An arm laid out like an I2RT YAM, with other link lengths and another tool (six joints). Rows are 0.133 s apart.
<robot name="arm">
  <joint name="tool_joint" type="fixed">
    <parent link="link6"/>
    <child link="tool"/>
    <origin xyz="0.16 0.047 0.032" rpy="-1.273 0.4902 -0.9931"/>
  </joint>
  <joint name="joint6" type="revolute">
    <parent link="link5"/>
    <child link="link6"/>
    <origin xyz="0.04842 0 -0.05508"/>
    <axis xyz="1 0 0"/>
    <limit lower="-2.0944" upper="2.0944"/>
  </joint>
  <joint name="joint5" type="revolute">
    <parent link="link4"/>
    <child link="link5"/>
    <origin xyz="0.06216 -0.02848 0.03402"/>
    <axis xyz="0 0 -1"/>
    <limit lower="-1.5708" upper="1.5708"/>
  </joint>
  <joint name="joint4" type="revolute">
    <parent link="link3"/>
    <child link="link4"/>
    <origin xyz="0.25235 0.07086 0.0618"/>
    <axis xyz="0 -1 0"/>
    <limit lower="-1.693" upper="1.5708"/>
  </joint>
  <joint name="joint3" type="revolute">
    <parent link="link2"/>
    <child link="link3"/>
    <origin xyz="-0.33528 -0.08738 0"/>
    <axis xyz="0 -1 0"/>
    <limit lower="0" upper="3.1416"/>
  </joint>
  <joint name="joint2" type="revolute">
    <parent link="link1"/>
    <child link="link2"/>
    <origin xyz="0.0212 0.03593 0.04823"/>
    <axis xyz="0 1 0"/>
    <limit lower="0" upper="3.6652"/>
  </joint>
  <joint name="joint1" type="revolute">
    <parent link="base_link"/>
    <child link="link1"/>
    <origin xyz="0 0 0.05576"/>
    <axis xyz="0 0 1"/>
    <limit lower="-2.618" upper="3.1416"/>
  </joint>
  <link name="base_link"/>
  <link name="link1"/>
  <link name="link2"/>
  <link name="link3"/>
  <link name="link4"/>
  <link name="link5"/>
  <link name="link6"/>
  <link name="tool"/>
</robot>
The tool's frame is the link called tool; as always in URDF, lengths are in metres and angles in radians.
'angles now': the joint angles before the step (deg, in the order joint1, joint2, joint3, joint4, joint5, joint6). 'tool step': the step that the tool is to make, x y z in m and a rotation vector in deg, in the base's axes. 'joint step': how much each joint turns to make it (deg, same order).
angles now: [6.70, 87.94, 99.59, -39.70, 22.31, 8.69]
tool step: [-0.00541, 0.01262, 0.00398, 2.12, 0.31, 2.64]
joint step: [0.28, -0.40, 1.04, -1.79, -3.09, 0.82]
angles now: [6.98, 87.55, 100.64, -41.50, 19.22, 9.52]
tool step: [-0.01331, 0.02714, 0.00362, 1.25, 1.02, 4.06]
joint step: [2.62, -0.92, 1.14, -3.06, -1.93, 0.54]
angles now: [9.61, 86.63, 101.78, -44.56, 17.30, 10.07]
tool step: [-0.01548, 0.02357, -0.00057, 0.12, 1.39, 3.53]
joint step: [2.81, -1.09, 0.37, -2.80, -0.81, -0.03]
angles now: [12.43, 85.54, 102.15, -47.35, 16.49, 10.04]
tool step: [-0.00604, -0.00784, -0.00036, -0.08, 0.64, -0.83]
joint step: [-0.79, -0.70, 0.01, -1.37, 0.01, 0.07]
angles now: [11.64, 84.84, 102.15, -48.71, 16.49, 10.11]
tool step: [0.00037, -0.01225, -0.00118, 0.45, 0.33, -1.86]
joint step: [-1.40, -0.04, 0.00, -0.48, 0.12, 0.70]
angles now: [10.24, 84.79, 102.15, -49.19, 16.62, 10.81]
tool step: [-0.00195, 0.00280, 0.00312, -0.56, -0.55, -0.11]
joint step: [0.99, -0.30, 0.00, 0.13, 1.28, 0.02]
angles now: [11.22, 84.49, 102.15, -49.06, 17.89, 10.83]
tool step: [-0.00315, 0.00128, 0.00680, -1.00, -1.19, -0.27]
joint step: [1.01, -0.61, 0.00, 0.48, 1.72, -0.42]
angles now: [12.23, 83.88, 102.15, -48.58, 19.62, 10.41]
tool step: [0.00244, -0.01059, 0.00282, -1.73, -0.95, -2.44]
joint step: [0.00, -0.03, -0.26, 0.96, 3.06, -0.45]
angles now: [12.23, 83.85, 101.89, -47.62, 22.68, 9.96]
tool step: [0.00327, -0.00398, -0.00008, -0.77, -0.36, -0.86]
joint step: [-0.14, 0.24, -0.22, 0.81, 1.04, -0.40]
